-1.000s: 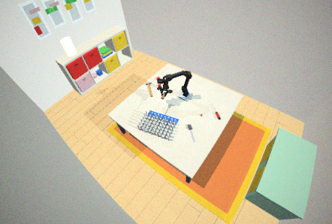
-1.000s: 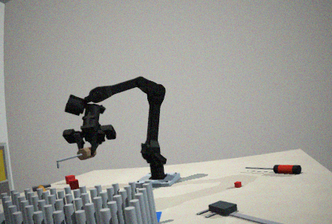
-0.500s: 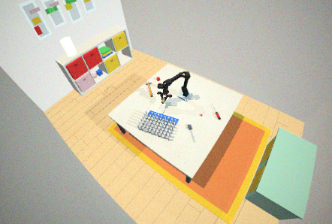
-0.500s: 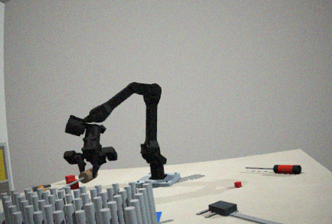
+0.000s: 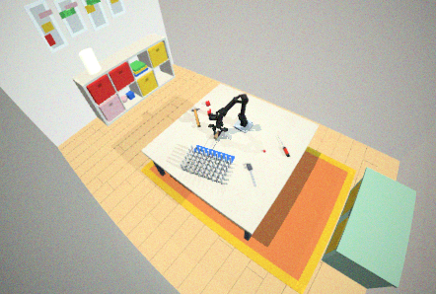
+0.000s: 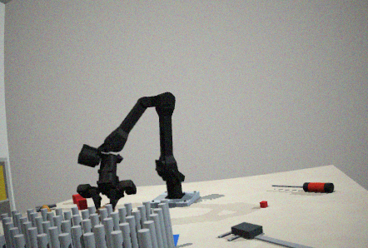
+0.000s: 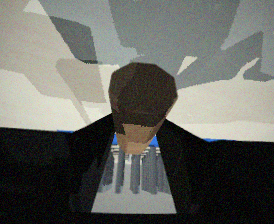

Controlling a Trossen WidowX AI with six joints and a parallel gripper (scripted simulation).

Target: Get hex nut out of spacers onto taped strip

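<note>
Right now my gripper tip is 170 mm short of the blue taped strip, 80 mm to the right of it and 40 mm above it. The rest, counted from my gripper tip: wooden-handled hook tool 100 mm ahead, 20 mm to the left; hex nut 330 mm ahead, 80 mm to the left, 30 mm below.
</note>
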